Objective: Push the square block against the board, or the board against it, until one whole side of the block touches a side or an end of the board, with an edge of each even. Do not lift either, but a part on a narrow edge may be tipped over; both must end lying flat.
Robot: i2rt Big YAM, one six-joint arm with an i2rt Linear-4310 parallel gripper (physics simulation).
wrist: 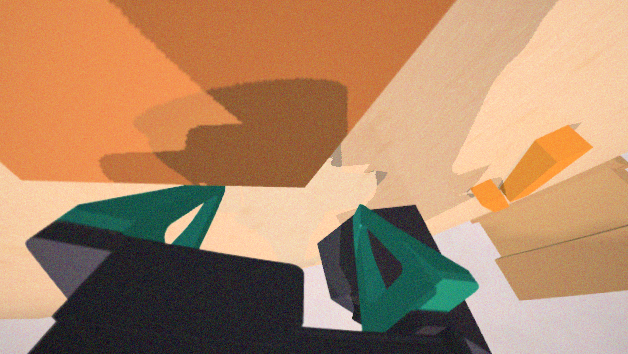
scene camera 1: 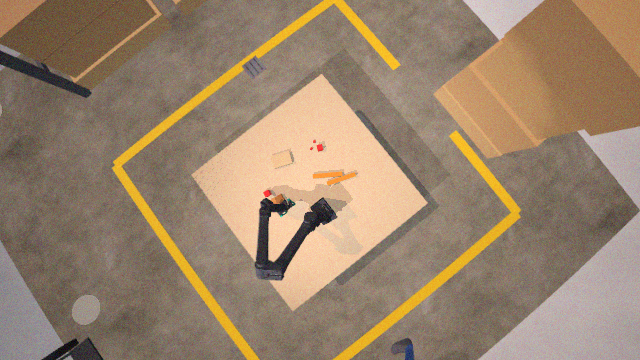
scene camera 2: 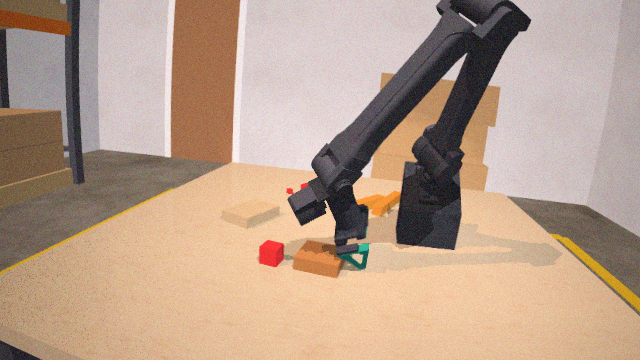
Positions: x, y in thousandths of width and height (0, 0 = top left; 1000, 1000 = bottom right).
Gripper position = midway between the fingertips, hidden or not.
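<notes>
On the table: a pale board (scene camera 2: 391, 593) and an orange square block (scene camera 2: 491, 715) (wrist: 353, 284). The pale board is out of frame in the wrist view. The gripper (scene camera 2: 566, 704) (wrist: 469, 558) is visible too.
</notes>
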